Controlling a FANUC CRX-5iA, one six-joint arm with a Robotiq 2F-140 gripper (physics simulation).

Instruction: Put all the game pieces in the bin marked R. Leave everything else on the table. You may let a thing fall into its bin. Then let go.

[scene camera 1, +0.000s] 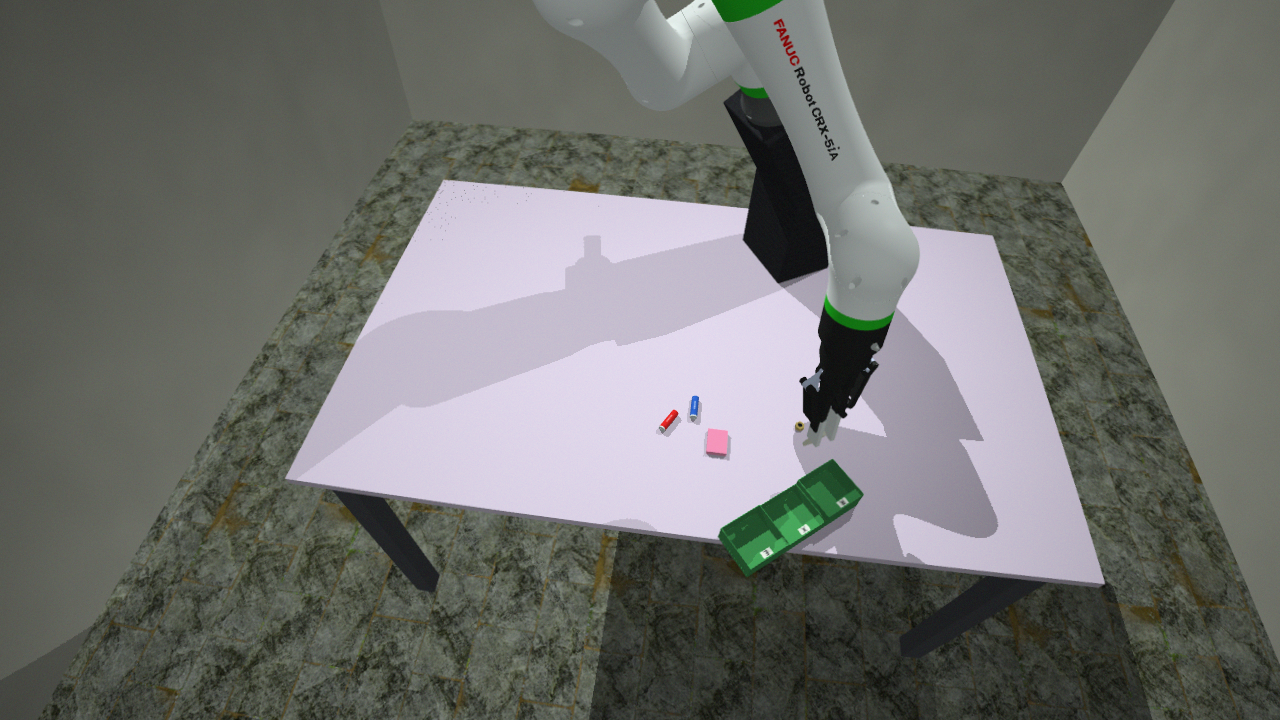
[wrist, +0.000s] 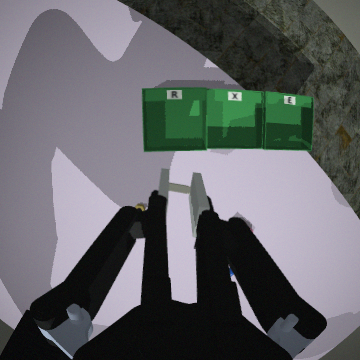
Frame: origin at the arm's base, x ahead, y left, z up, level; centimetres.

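Where they show: gripper, fingertip midpoint: point(scene camera 1: 820, 437) point(wrist: 178, 183).
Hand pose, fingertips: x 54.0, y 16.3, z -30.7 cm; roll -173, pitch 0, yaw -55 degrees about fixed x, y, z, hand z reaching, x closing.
Things, the pixels of their top centre, and the offset from my fingertips. "spot": a spot on its surface instead. Level surfaces: height alone.
- thin cream-white piece, top centre: point(wrist: 177, 195) dy -0.6, dx -0.9, dz +0.6 cm
- green three-part bin, top centre: point(wrist: 237, 119) point(scene camera 1: 794, 510) dy -1.9, dx +9.9, dz -8.7 cm
- bin marked R, surface spot: point(wrist: 175, 120) point(scene camera 1: 823, 495) spot: dy +3.8, dx +4.0, dz -12.6 cm
- Compartments X, surface spot: point(wrist: 235, 117) spot: dy -2.3, dx +10.5, dz -12.6 cm
- E, surface spot: point(wrist: 289, 117) spot: dy -8.8, dx +17.1, dz -12.6 cm
- small brass nut-like thing, top centre: point(wrist: 138, 210) point(scene camera 1: 800, 425) dy -1.2, dx -10.3, dz -12.5 cm
- pink block, top centre: point(scene camera 1: 717, 440) dy -16.7, dx -3.2, dz -12.3 cm
- blue cylinder, top centre: point(scene camera 1: 694, 405) dy -22.2, dx -9.9, dz -11.9 cm
- red cylinder, top centre: point(scene camera 1: 668, 418) dy -26.6, dx -5.7, dz -11.9 cm
- table, surface height: dz -13.3 cm
My gripper point(scene camera 1: 820, 434) point(wrist: 178, 183) is shut on a thin cream-white piece point(wrist: 179, 188), held between the pale fingertips; which game piece it is, I cannot tell. In the scene view the piece cannot be made out. The fingertips are above the table, beside the green three-part bin point(scene camera 1: 791, 517) and apart from it. The bin marked R point(wrist: 175, 120) point(scene camera 1: 827, 488) is the left compartment in the wrist view and the right end in the scene view. The fingertips are not over it.
Compartments X point(wrist: 235, 117) and E point(wrist: 289, 117) adjoin R. A small brass nut-like thing point(scene camera 1: 799, 427) point(wrist: 140, 207) lies close beside the gripper. A pink block point(scene camera 1: 716, 442), a blue cylinder point(scene camera 1: 694, 408) and a red cylinder point(scene camera 1: 668, 420) lie on the table point(scene camera 1: 537, 447).
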